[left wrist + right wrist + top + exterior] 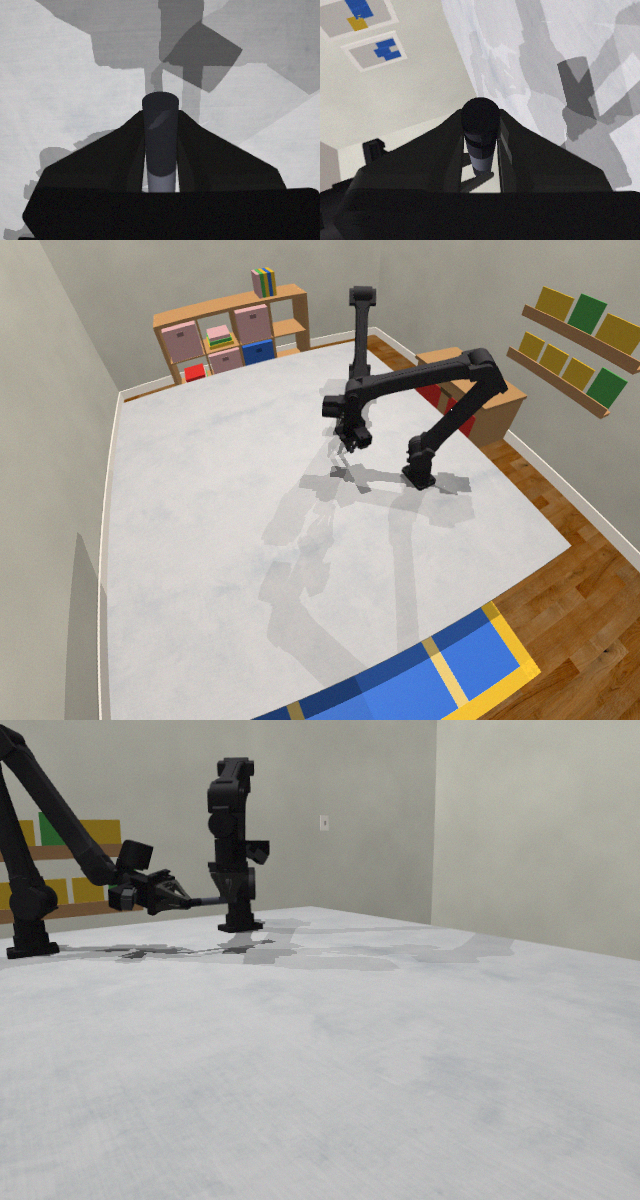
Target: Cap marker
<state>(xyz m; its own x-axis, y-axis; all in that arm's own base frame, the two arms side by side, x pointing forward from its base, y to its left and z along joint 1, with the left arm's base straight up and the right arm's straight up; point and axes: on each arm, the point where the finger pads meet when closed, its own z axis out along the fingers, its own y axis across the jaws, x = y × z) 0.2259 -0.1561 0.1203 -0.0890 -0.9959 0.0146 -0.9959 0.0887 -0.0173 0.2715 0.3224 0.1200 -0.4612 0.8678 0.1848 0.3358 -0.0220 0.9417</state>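
My left hand is 50 mm to the left of the marker. From my left hand the other things lie so: black cap (100 mm to the right).
My right gripper is now 60 mm to the right of the marker. From my right hand the other things lie so: black cap 10 mm to the left.
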